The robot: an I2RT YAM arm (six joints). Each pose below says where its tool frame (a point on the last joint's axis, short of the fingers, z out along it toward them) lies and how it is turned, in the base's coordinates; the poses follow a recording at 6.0 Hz.
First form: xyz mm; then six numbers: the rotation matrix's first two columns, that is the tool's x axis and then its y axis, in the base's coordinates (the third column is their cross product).
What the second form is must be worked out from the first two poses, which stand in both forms.
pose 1, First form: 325 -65 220 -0.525 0.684 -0.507 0.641 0.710 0.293
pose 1, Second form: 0.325 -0.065 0.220; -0.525 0.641 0.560; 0.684 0.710 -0.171; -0.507 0.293 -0.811
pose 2, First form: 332 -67 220 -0.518 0.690 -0.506 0.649 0.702 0.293
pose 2, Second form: 0.332 -0.067 0.220; -0.518 0.649 0.557; 0.690 0.702 -0.177; -0.506 0.293 -0.811
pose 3, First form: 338 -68 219 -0.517 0.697 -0.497 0.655 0.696 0.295
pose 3, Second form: 0.338 -0.068 0.219; -0.517 0.655 0.552; 0.697 0.696 -0.173; -0.497 0.295 -0.816
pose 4, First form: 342 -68 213 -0.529 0.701 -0.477 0.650 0.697 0.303
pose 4, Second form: 0.342 -0.068 0.213; -0.529 0.650 0.545; 0.701 0.697 -0.150; -0.477 0.303 -0.824
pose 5, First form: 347 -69 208 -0.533 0.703 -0.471 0.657 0.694 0.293
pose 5, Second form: 0.347 -0.069 0.208; -0.533 0.657 0.533; 0.703 0.694 -0.153; -0.471 0.293 -0.832
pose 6, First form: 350 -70 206 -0.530 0.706 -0.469 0.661 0.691 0.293
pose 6, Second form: 0.350 -0.070 0.206; -0.530 0.661 0.531; 0.706 0.691 -0.155; -0.469 0.293 -0.833
